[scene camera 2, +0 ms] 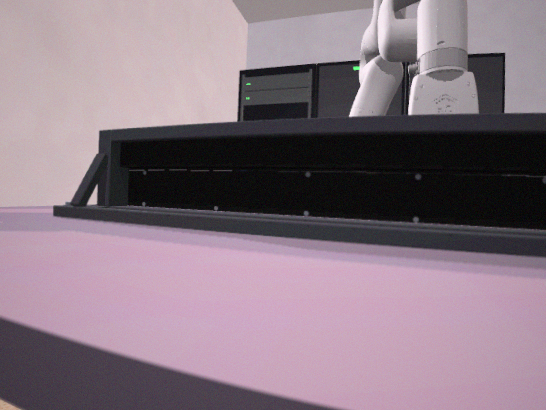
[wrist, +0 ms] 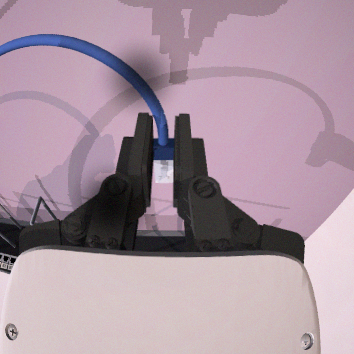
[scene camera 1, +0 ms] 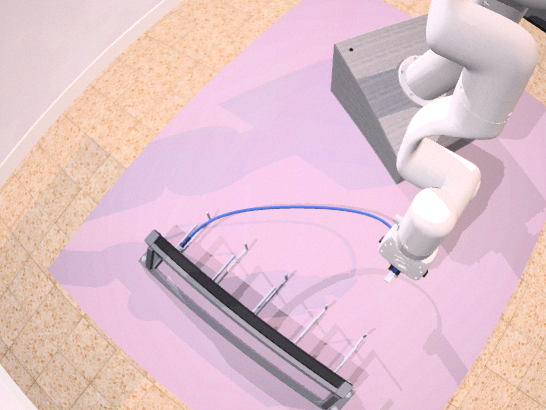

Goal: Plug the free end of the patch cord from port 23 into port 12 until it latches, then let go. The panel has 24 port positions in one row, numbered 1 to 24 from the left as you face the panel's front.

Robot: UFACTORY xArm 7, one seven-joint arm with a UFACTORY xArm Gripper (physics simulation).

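Where they show: gripper, between the fingertips: [wrist: 163, 133] [scene camera 1: 396, 266]; arm's base, origin of its link: [scene camera 1: 422, 81].
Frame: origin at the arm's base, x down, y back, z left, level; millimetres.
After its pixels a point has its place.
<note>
The blue patch cord [scene camera 1: 295, 206] {z -31, x 76, y -397 mm} [wrist: 131, 75] {z 186, x 69, y -320 mm} arcs from its plugged end [scene camera 1: 185, 242] {z -128, x 54, y -600 mm} near the panel's upper-left end in scene camera 1 to my gripper [scene camera 1: 394, 270] {z 203, x 72, y -356 mm} [wrist: 163, 133] {z 203, x 72, y -356 mm}. The gripper is shut on the dark blue plug [wrist: 164, 152] {z 204, x 66, y -365 mm} at the cord's free end, with the cord bending off to the left in the wrist view. The plug's clear tip [scene camera 1: 389, 277] {z 205, x 64, y -385 mm} [wrist: 164, 171] {z 205, x 63, y -377 mm} sticks out, pointing towards the panel side. The long dark panel [scene camera 1: 243, 310] {z 48, x 35, y -618 mm} [scene camera 2: 310, 126] {z 65, x 41, y -641 mm} stands well apart from the plug. Port 12 cannot be made out; the panel's front is hidden in scene camera 2.
Several thin metal cable guides [scene camera 1: 311, 324] {z 152, x 79, y -549 mm} [wrist: 41, 204] {z 49, x 116, y -517 mm} stick out from the panel's port side, between it and the gripper. The panel's end foot [scene camera 1: 345, 392] {z 296, x 33, y -611 mm} is at the lower right. The grey box-shaped arm base [scene camera 1: 365, 100] {z -64, x 8, y -140 mm} stands behind. Dark cabinets [scene camera 2: 277, 95] stand in the background.
</note>
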